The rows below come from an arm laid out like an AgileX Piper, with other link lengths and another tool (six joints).
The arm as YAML. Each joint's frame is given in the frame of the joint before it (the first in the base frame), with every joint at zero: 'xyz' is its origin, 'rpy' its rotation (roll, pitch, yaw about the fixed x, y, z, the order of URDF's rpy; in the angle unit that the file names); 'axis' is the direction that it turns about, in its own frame. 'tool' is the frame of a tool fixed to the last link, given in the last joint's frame.
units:
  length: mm
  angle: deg
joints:
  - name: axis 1
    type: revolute
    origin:
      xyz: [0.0, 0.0, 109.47]
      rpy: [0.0, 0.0, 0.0]
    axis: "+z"
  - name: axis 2
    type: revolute
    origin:
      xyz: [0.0, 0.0, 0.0]
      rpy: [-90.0, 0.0, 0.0]
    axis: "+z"
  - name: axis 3
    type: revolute
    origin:
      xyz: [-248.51, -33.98, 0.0]
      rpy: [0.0, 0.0, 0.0]
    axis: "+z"
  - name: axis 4
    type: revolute
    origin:
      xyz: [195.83, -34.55, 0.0]
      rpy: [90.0, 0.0, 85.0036]
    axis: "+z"
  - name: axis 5
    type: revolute
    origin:
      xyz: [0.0, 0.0, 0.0]
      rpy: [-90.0, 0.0, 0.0]
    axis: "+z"
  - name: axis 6
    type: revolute
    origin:
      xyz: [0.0, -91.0, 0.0]
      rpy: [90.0, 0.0, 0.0]
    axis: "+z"
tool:
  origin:
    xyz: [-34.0, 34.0, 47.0]
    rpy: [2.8, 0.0, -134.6]
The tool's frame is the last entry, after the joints.
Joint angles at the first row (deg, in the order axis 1, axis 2, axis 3, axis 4, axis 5, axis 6):
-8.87, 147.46, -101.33, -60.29, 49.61, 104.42
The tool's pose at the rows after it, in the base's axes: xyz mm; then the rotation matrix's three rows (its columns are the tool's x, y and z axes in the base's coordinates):
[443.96, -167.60, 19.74], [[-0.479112, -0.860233, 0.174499], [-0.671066, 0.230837, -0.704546], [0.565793, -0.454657, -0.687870]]
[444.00, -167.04, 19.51], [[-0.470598, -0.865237, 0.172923], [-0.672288, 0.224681, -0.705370], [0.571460, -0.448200, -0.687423]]
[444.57, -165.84, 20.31], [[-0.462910, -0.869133, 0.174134], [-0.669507, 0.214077, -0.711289], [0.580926, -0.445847, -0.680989]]
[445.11, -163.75, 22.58], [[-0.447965, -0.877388, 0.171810], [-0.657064, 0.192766, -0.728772], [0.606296, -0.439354, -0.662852]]
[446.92, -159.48, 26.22], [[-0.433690, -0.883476, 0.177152], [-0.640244, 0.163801, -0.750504], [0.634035, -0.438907, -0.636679]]
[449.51, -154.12, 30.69], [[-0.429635, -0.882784, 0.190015], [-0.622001, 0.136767, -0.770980], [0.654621, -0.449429, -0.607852]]
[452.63, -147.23, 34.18], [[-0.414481, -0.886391, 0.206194], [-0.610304, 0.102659, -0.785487], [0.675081, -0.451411, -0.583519]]
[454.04, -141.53, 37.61], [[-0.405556, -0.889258, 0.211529], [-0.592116, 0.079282, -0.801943], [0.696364, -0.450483, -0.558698]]
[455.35, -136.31, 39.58], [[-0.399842, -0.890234, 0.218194], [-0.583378, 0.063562, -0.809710], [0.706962, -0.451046, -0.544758]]
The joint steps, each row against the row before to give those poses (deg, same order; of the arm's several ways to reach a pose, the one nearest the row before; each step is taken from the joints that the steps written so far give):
0.05, -0.05, 0.00, 0.01, 0.25, -1.42
0.07, 0.00, 0.00, -0.01, 0.17, -0.53
0.23, 0.01, 0.00, -0.55, 0.37, -0.05
0.55, -0.01, 0.00, -1.35, 1.25, 0.05
0.91, 0.01, 0.00, -1.98, 1.42, 0.66
1.06, 0.00, 0.00, -2.17, 1.23, 1.46
1.11, -0.01, 0.00, -1.82, 0.97, 0.58
1.05, 0.01, 0.00, -1.41, 1.52, 0.56
0.83, 0.00, 0.00, -0.75, 0.85, 0.39

